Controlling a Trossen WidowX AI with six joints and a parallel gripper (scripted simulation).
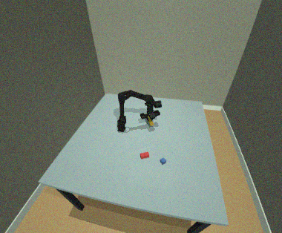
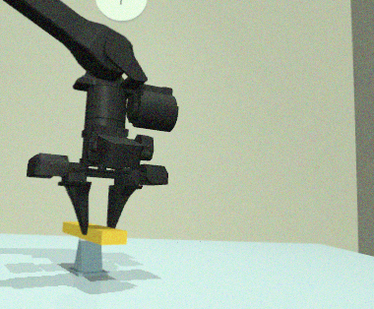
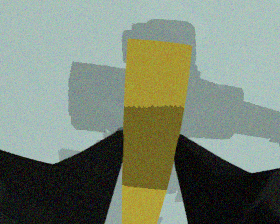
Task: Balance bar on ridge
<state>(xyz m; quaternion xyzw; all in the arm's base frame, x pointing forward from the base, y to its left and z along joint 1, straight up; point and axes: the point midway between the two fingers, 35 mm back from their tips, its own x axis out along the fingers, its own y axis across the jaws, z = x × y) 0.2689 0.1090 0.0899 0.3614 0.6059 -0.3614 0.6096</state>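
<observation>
Right now my gripper tip is 10 mm past the yellow bar and 20 mm to the right of it. The rest, counted from my gripper tip: blue cube (170 mm ahead, 400 mm to the right, 40 mm below); then red block (20 mm ahead, 380 mm to the right, 40 mm below).
</observation>
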